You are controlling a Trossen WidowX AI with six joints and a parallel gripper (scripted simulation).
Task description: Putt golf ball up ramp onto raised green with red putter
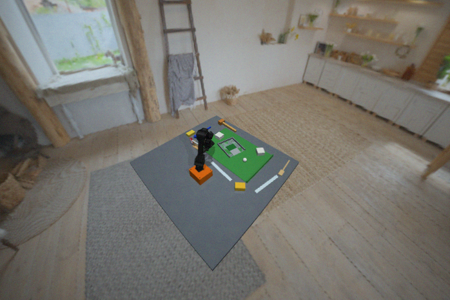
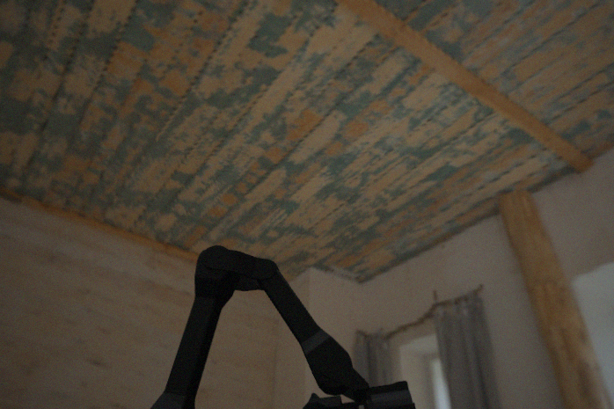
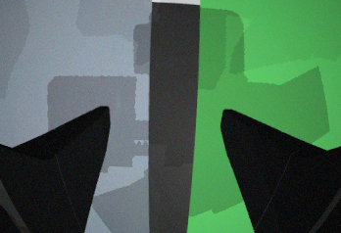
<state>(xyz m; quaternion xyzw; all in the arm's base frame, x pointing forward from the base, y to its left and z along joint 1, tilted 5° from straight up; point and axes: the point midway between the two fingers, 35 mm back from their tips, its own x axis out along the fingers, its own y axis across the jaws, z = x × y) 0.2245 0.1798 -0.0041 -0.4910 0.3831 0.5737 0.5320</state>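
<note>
My gripper tip is 2 cm past the red putter, 11 cm to the right of it and 3 cm below it. From my gripper tip the other things lie so: white golf ball (22 cm ahead, 37 cm to the right, 1 cm below); green mat (26 cm ahead, 19 cm to the right, 3 cm below).
</note>
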